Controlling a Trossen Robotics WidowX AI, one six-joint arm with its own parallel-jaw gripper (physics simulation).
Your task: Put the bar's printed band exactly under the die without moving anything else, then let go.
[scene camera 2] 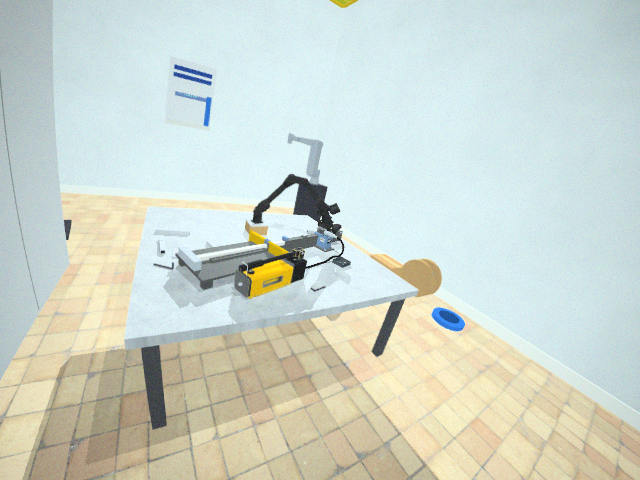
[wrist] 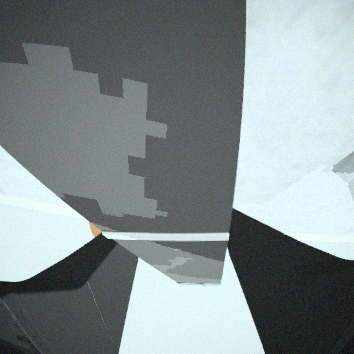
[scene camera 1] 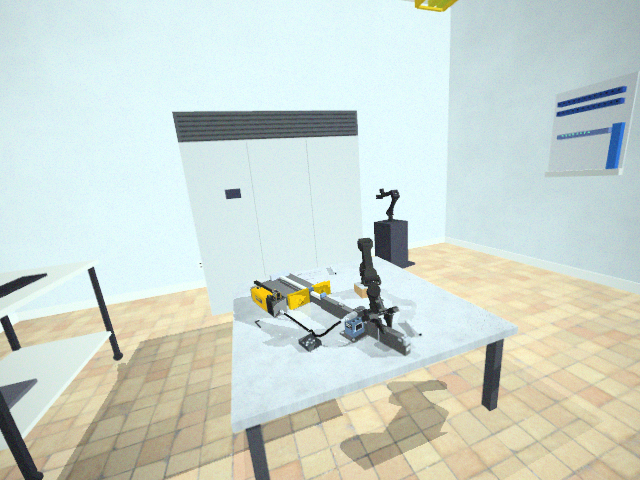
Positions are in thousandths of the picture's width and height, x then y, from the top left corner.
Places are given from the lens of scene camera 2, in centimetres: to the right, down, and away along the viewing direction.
clamp station (scene camera 2: 343, 557): -41, 11, 99
